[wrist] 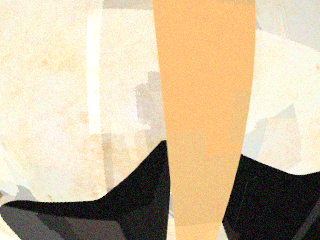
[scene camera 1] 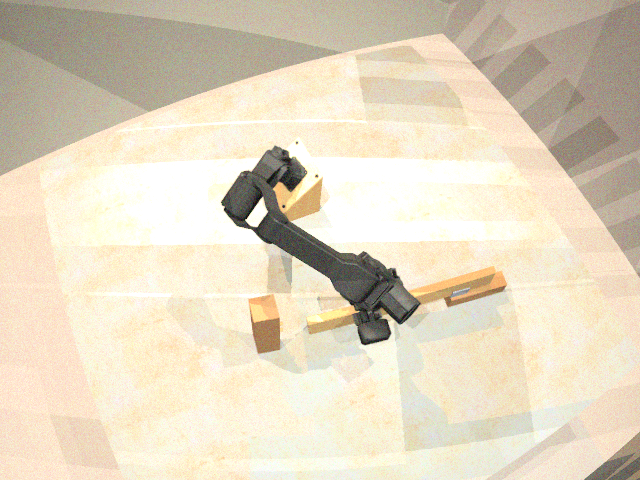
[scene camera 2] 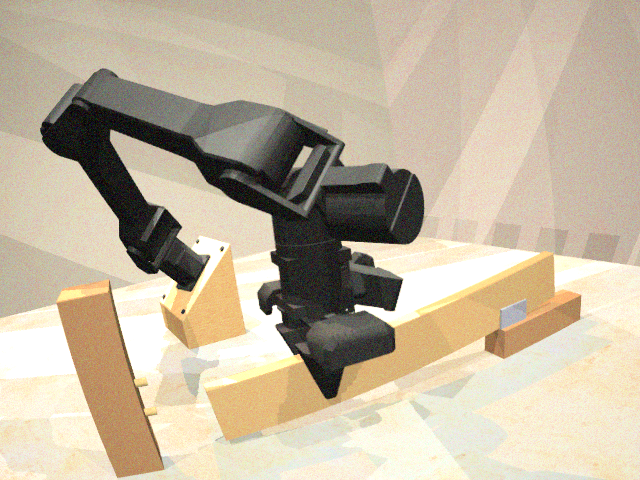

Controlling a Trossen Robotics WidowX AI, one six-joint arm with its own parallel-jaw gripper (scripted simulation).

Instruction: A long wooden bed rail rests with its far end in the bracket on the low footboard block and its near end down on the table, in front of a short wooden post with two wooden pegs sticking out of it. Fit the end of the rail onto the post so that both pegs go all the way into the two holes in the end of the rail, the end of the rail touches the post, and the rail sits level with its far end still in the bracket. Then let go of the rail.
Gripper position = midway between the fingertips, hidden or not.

I see my gripper (scene camera 2: pixel 326 393) and a wooden bed rail (scene camera 2: pixel 250 401).
The wooden bed rail shows as well in the wrist view (wrist: pixel 206 61) and in scene camera 1 (scene camera 1: pixel 426 294). My gripper shows as well in the wrist view (wrist: pixel 182 145) and in scene camera 1 (scene camera 1: pixel 358 316).
